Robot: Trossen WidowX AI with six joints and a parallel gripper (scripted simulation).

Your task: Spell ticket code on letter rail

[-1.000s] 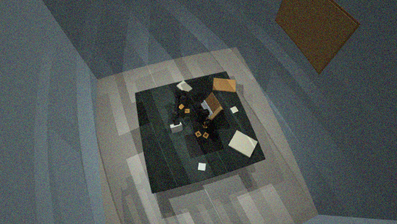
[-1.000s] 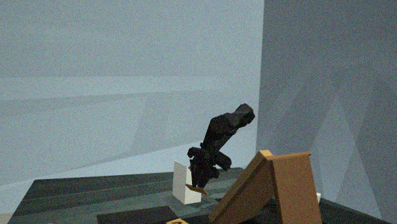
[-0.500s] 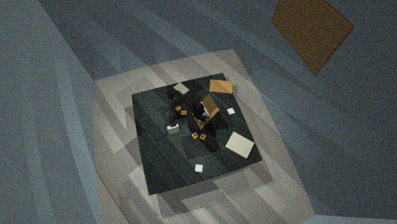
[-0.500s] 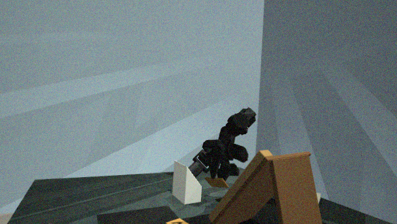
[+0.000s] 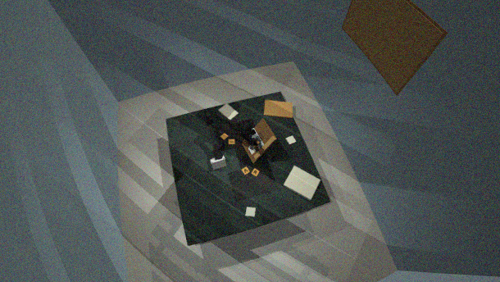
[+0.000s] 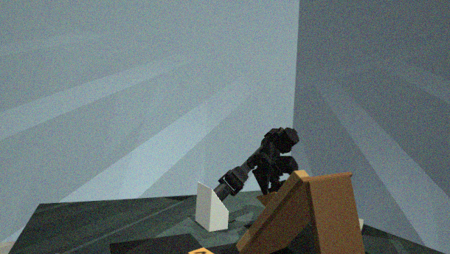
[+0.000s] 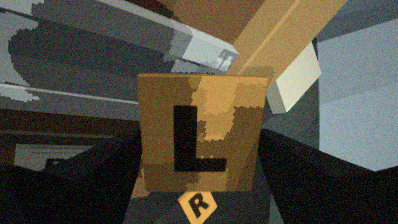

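Right now the white ticket is 130 mm below my gripper tip, 30 mm behind it and 20 mm to the left of it. Round my gripper tip: flat orange panel (460 mm to the left, 340 mm ahead, 190 mm below); then orange letter tile (right at my gripper tip); then yellow letter tile (190 mm below, 150 mm to the right, 120 mm behind).
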